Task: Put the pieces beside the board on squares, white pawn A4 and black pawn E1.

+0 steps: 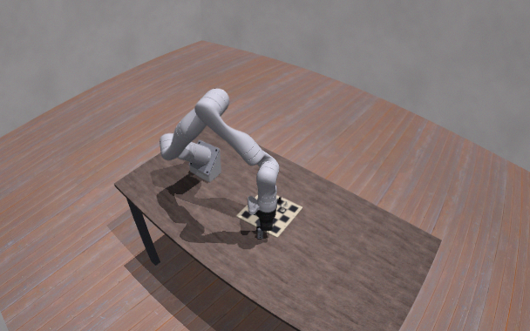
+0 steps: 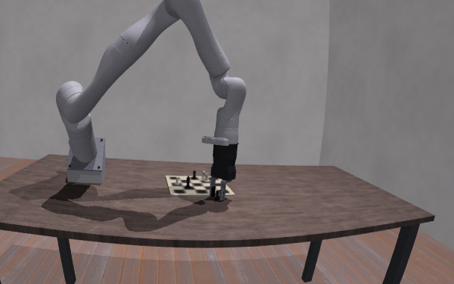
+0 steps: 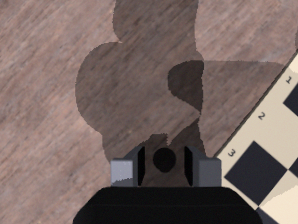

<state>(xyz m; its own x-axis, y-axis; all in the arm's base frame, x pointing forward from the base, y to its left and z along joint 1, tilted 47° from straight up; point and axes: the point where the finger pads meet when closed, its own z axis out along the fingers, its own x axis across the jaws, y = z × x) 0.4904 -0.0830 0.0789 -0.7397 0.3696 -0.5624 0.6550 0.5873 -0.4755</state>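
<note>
Now: hand 6 cm past the chessboard, 13 cm to the right of it and 2 cm above it.
</note>
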